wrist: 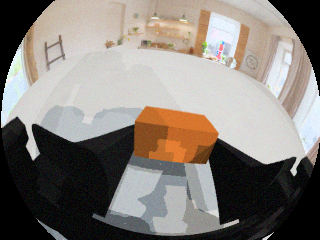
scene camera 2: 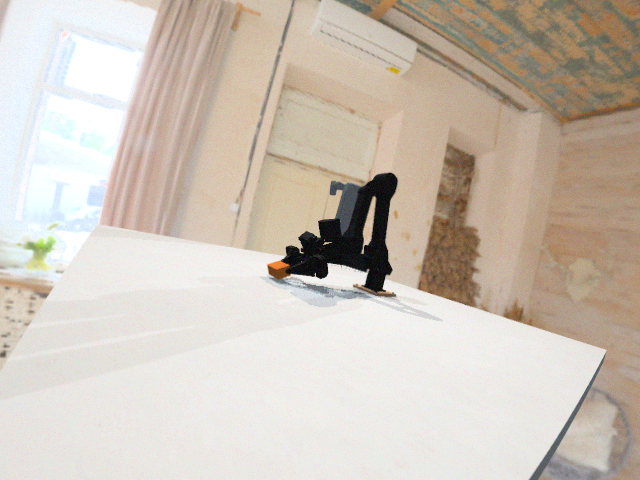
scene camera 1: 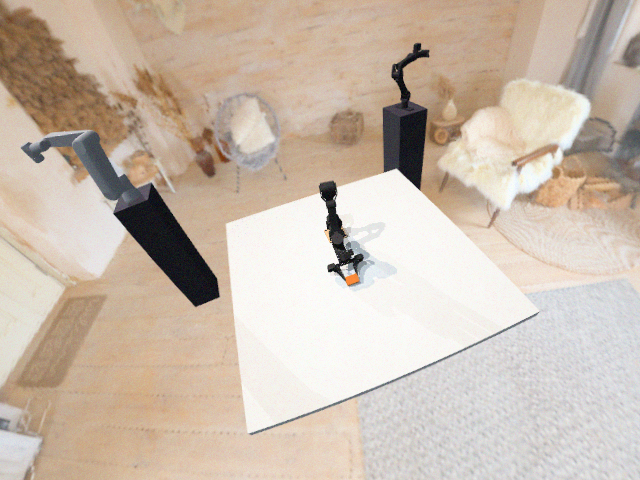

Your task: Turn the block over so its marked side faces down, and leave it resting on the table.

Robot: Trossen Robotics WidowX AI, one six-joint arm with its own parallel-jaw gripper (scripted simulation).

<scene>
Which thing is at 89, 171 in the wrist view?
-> My gripper.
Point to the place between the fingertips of my gripper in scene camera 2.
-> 280, 269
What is my gripper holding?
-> An orange block.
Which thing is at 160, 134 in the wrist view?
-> An orange block.
</scene>
